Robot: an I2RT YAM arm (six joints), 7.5 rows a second.
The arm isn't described. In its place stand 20 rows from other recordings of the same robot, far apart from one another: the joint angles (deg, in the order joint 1, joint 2, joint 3, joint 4, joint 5, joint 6), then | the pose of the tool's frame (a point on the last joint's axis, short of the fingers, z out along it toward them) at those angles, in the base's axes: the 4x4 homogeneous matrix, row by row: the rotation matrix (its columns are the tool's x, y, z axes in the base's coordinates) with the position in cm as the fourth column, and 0 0 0 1 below.
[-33.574, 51.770, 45.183, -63.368, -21.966, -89.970] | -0.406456, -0.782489, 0.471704, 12.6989; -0.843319, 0.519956, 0.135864, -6.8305; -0.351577, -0.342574, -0.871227, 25.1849; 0, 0, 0, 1
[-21.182, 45.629, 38.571, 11.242, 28.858, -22.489] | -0.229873, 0.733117, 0.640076, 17.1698; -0.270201, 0.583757, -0.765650, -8.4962; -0.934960, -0.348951, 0.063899, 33.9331; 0, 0, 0, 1
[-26.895, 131.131, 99.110, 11.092, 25.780, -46.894] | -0.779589, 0.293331, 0.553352, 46.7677; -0.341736, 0.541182, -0.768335, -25.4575; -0.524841, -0.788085, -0.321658, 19.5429; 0, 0, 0, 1
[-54.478, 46.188, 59.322, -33.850, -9.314, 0.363] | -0.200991, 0.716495, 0.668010, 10.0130; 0.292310, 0.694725, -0.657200, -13.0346; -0.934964, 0.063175, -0.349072, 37.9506; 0, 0, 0, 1
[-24.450, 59.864, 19.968, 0.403, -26.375, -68.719] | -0.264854, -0.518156, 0.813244, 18.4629; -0.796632, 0.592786, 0.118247, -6.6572; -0.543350, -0.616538, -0.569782, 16.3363; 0, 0, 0, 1
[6.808, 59.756, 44.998, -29.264, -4.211, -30.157] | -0.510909, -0.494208, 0.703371, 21.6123; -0.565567, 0.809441, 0.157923, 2.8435; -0.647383, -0.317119, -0.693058, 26.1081; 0, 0, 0, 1
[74.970, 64.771, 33.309, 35.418, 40.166, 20.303] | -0.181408, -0.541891, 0.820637, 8.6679; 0.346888, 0.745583, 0.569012, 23.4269; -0.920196, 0.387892, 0.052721, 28.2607; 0, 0, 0, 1
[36.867, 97.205, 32.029, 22.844, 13.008, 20.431] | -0.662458, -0.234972, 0.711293, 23.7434; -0.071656, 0.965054, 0.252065, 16.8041; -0.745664, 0.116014, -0.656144, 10.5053; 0, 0, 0, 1
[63.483, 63.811, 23.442, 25.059, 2.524, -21.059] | 0.204391, -0.858891, 0.469606, 10.6182; -0.394413, 0.366812, 0.842548, 20.9301; -0.895914, -0.357428, -0.263785, 20.8496; 0, 0, 0, 1
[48.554, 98.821, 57.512, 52.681, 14.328, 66.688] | -0.467845, -0.343719, 0.814235, 26.5072; 0.814472, 0.190030, 0.548200, 28.6870; -0.343156, 0.919644, 0.191045, 27.9111; 0, 0, 0, 1
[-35.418, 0.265, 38.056, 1.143, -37.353, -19.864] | 0.455815, 0.245557, 0.855532, 0.6341; -0.655582, 0.742758, 0.136097, 2.1995; -0.602034, -0.622906, 0.499543, 37.6555; 0, 0, 0, 1
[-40.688, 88.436, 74.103, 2.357, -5.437, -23.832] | -0.377763, 0.465803, 0.800202, 28.4335; -0.205678, 0.800431, -0.563034, -24.0015; -0.902769, -0.377277, -0.206568, 35.2175; 0, 0, 0, 1
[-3.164, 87.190, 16.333, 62.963, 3.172, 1.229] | -0.134744, 0.112751, 0.984445, 25.2095; 0.028897, 0.993530, -0.109837, -1.5908; -0.990459, 0.013647, -0.137130, 15.0363; 0, 0, 0, 1
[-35.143, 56.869, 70.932, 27.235, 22.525, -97.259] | -0.829095, 0.438428, 0.346963, 13.8591; -0.536941, -0.451357, -0.712721, -11.4237; -0.155873, -0.777212, 0.609628, 52.2855; 0, 0, 0, 1
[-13.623, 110.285, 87.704, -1.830, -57.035, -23.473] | -0.123710, -0.723493, 0.679157, 44.0299; -0.193028, 0.688886, 0.698697, -7.5973; -0.973363, -0.044660, -0.224876, 28.3863; 0, 0, 0, 1
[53.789, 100.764, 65.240, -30.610, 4.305, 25.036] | -0.822378, -0.484092, 0.298913, 20.7664; -0.408862, 0.868198, 0.281183, 27.9100; -0.395634, 0.109024, -0.911914, 17.9197; 0, 0, 0, 1
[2.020, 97.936, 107.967, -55.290, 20.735, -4.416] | -0.724386, 0.160796, 0.670380, 36.2996; -0.097604, 0.938703, -0.330622, 0.0191; -0.682450, -0.304930, -0.664289, 40.0520; 0, 0, 0, 1
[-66.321, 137.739, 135.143, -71.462, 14.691, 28.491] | 0.096524, 0.987380, -0.125553, 18.9579; 0.928826, -0.134691, -0.345168, -45.4784; -0.357723, -0.083299, -0.930105, 23.5620; 0, 0, 0, 1
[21.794, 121.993, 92.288, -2.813, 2.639, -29.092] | -0.273373, -0.535275, 0.799217, 46.0035; -0.632393, 0.726078, 0.269980, 18.2180; -0.724807, -0.431615, -0.536994, 20.9216; 0, 0, 0, 1
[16.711, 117.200, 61.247, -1.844, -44.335, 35.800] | -0.986275, 0.017945, 0.164131, 35.7337; 0.140746, 0.611095, 0.778944, 13.3258; -0.086321, 0.791354, -0.605233, 9.4736; 0, 0, 0, 1
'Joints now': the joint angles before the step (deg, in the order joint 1, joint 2, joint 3, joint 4, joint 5, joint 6). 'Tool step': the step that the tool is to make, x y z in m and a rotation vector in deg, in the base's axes. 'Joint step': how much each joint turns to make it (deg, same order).
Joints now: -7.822, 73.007, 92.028, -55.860, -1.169, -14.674
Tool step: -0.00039, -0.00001, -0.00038, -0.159, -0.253, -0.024
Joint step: -0.001, -0.229, -0.359, 0.401, 0.092, -0.085
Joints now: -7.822, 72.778, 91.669, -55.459, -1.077, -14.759
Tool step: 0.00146, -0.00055, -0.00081, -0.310, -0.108, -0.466
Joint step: -0.001, 0.130, -0.197, 0.477, 0.547, 0.041
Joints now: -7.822, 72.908, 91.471, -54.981, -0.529, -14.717
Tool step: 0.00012, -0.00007, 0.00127, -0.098, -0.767, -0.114
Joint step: 0.000, -0.132, -0.064, 0.706, 0.088, 0.073
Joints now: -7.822, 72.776, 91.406, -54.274, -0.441, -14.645
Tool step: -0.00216, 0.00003, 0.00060, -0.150, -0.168, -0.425
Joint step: -0.001, -0.409, -0.174, -0.048, 0.418, 0.144
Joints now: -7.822, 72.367, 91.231, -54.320, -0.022, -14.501
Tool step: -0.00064, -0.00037, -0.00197, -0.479, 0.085, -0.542
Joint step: -0.001, -0.340, -0.734, 0.375, 0.723, -0.082
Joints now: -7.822, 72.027, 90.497, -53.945, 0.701, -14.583
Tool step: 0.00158, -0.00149, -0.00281, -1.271, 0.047, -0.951
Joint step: -0.087, -0.049, -0.843, 0.935, 1.438, -0.531
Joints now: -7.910, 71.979, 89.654, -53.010, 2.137, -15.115
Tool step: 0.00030, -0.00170, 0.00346, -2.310, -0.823, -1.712
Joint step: 0.000, 0.053, 0.445, 0.790, 2.646, -0.813
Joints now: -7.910, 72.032, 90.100, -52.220, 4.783, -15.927
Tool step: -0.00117, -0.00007, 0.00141, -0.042, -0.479, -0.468
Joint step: 0.000, -0.227, 0.041, 0.188, 0.375, 0.283
